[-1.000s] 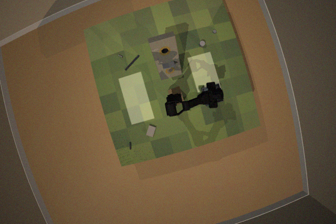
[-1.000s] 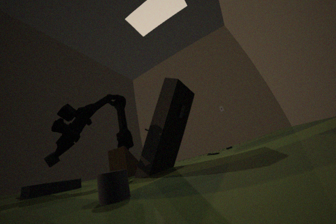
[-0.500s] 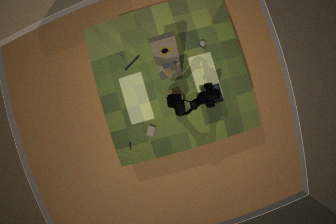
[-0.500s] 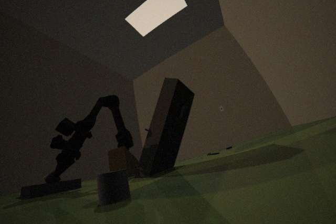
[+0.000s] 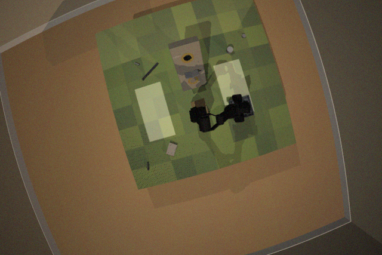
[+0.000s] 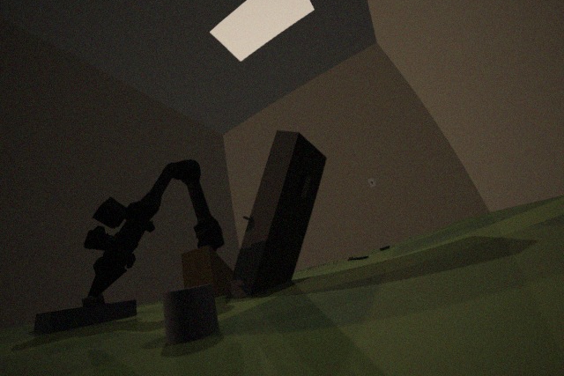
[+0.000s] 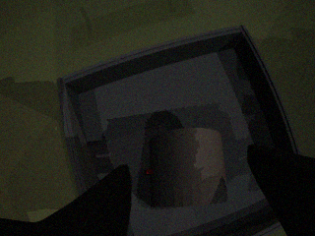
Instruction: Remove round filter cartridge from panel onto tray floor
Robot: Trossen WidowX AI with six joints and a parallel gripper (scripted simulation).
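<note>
Now: gripper tip 1 cm above the grey round filter cartridge. The rest, counted from my gripper tip: service panel 35 cm ahead, 29 cm to the left, 11 cm above; then small pale box 56 cm to the left, 18 cm behind, 4 cm below; then dark grey tray 4 cm below, 1 cm to the right.
</note>
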